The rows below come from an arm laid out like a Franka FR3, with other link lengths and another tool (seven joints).
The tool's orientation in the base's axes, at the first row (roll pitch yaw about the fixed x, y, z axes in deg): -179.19 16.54 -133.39
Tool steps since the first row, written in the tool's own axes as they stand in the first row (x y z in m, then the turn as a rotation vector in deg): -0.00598 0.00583 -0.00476 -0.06 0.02 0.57; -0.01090 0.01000 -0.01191 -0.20 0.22 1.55; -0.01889 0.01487 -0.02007 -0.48 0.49 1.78; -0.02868 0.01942 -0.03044 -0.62 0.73 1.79; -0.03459 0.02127 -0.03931 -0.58 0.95 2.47; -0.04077 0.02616 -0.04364 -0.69 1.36 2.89; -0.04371 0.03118 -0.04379 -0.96 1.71 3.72
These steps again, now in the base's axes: -0.00126 0.00725 0.00619 0.14 0.17 -0.53; -0.00251 0.01214 0.01438 0.29 0.60 -1.43; -0.00245 0.01946 0.02441 0.33 1.02 -1.58; -0.00144 0.02737 0.03708 0.25 1.29 -1.55; -0.00071 0.03102 0.04724 0.20 1.55 -2.22; -0.00107 0.03784 0.05308 0.06 1.99 -2.59; -0.00280 0.04332 0.05399 0.16 2.58 -3.32
